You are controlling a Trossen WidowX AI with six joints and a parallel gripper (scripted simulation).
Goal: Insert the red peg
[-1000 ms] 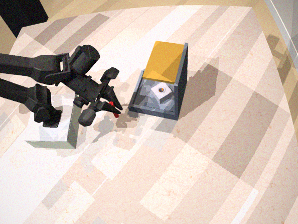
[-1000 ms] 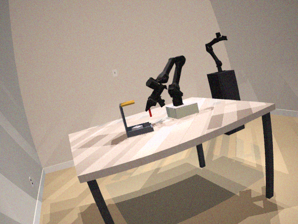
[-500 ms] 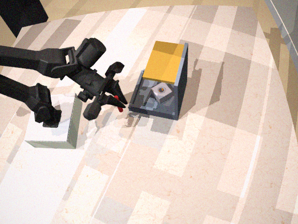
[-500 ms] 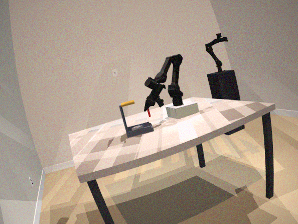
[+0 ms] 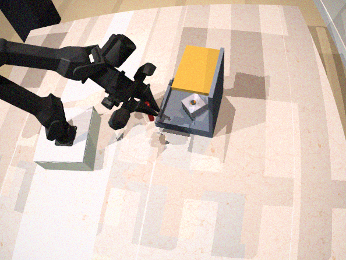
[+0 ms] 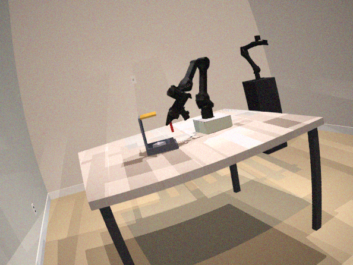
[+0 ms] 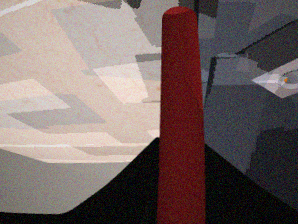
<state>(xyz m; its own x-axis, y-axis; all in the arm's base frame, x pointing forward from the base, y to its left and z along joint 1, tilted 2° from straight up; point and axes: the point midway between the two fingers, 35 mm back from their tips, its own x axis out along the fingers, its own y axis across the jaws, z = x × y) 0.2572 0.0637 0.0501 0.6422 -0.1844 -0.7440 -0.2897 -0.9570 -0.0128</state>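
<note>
My gripper tip is now 15 cm short of the box back wall and 7 cm to the right of it. The rest, counted from my gripper tip: roof 10 cm ahead, 9 cm above, 7 cm to the left; then red peg 3 cm behind, 1 cm to the left, 1 cm below.
</note>
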